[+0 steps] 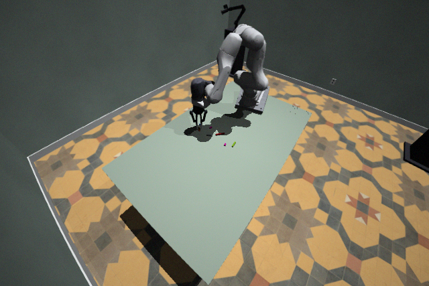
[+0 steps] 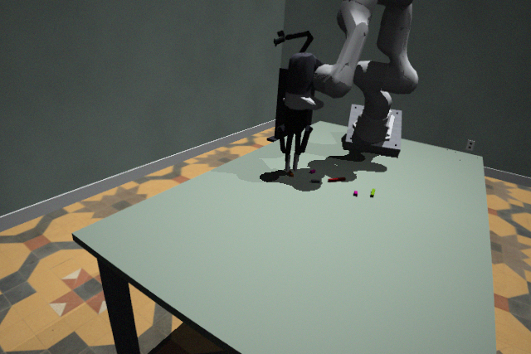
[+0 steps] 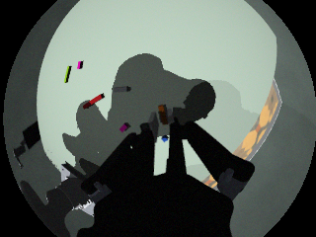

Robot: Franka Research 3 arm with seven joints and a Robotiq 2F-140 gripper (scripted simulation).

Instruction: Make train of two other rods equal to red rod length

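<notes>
The orange rod is 50 mm below my hand. From my hand the other things lie so: red rod (80 mm behind, 150 mm to the left, 50 mm below); grey rod (10 mm behind, 100 mm to the left, 50 mm below); blue rod (40 mm behind, 40 mm to the right, 50 mm below).
</notes>
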